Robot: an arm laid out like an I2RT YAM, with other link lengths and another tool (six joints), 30 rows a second.
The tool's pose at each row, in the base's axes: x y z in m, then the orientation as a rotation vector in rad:
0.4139 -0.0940 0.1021 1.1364 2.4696 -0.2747
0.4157 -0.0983 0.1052 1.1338 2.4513 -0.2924
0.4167 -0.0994 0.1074 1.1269 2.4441 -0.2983
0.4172 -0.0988 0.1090 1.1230 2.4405 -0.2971
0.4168 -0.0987 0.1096 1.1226 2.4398 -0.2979
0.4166 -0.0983 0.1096 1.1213 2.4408 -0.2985
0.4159 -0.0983 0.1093 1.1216 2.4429 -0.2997
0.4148 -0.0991 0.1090 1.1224 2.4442 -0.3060
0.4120 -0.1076 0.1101 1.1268 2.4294 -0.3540
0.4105 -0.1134 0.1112 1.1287 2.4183 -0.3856
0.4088 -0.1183 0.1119 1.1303 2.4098 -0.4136
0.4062 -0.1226 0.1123 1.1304 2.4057 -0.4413
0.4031 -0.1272 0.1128 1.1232 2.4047 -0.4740
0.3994 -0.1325 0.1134 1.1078 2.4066 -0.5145
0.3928 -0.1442 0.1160 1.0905 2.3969 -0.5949
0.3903 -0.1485 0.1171 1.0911 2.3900 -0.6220
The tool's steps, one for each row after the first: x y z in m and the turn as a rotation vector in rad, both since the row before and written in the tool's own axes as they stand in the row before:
-0.0053 -0.0014 -0.0008 0.0066 -0.0202 0.0025
-0.0023 0.0000 -0.0013 0.0002 -0.0100 -0.0024
-0.0006 0.0007 -0.0015 -0.0028 -0.0043 -0.0008
0.0000 -0.0002 -0.0007 0.0003 -0.0009 -0.0001
0.0004 0.0001 -0.0002 0.0002 0.0002 -0.0013
0.0005 -0.0005 0.0001 0.0014 0.0016 -0.0008
0.0002 -0.0014 0.0002 0.0048 0.0001 -0.0011
-0.0046 -0.0077 0.0014 0.0305 -0.0203 0.0002
-0.0035 -0.0049 0.0010 0.0197 -0.0146 0.0000
-0.0026 -0.0044 0.0010 0.0179 -0.0116 -0.0006
-0.0015 -0.0047 0.0009 0.0182 -0.0083 -0.0033
-0.0015 -0.0053 0.0009 0.0201 -0.0094 -0.0097
-0.0015 -0.0062 0.0011 0.0237 -0.0114 -0.0171
-0.0047 -0.0127 0.0021 0.0494 -0.0265 -0.0210
-0.0017 -0.0047 0.0009 0.0182 -0.0085 -0.0020

